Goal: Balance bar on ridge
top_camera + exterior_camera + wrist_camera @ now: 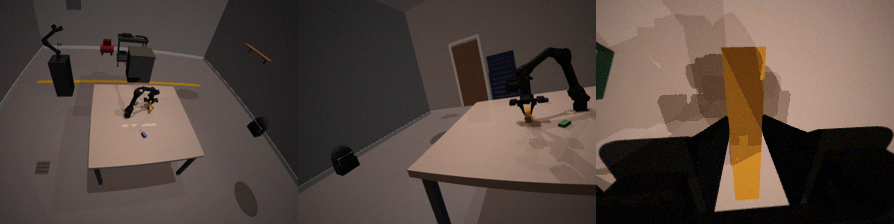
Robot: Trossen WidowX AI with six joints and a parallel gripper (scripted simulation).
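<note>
The bar lies 30 mm to the right of my gripper tip. From my gripper tip the other things lie so: green block (170 mm behind, 60 mm to the left, 40 mm below); blue block (160 mm behind, 460 mm to the right, 40 mm below).
</note>
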